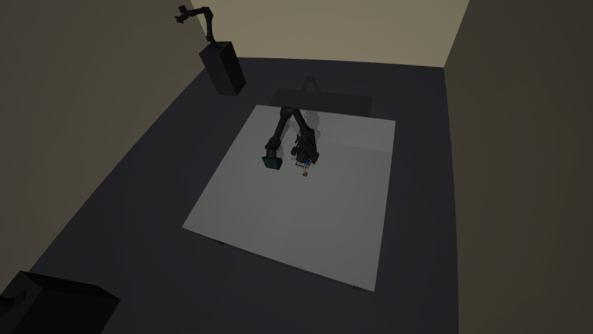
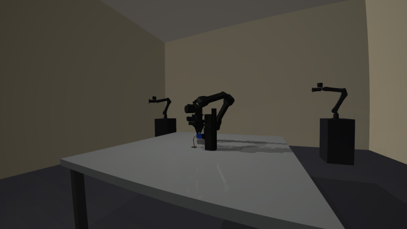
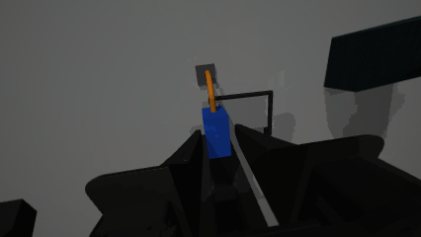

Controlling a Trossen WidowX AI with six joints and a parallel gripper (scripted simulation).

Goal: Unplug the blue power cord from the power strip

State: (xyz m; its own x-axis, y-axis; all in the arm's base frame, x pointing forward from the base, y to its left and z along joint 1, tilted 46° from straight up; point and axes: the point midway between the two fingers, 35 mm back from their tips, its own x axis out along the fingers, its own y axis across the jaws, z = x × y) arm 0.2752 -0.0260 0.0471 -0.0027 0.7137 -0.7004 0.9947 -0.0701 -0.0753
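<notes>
Right now my gripper tip is 3 cm to the right of the blue plug and 1 cm above it.
</notes>
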